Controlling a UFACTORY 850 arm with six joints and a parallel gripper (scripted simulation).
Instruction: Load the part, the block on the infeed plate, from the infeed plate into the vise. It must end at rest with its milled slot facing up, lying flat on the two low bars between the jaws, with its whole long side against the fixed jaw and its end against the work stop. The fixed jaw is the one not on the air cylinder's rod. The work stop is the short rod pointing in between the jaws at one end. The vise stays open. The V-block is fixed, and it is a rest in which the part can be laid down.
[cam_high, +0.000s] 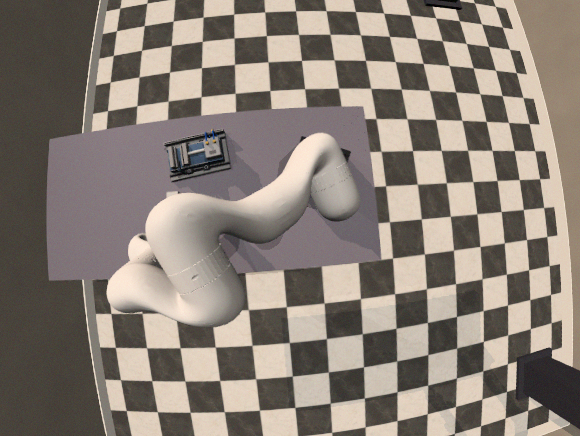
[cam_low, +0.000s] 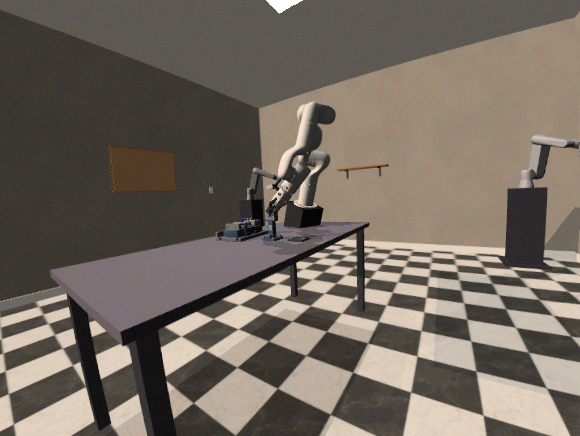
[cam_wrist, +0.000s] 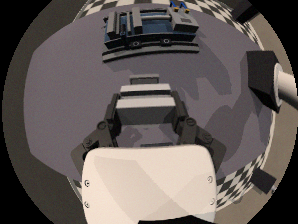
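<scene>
Right now the part is 10 mm to the right of my hand. Round my hand: vise 250 mm to the right, 130 mm below, 10 mm behind; then air cylinder rod 250 mm to the right, 90 mm below, 30 mm behind.
</scene>
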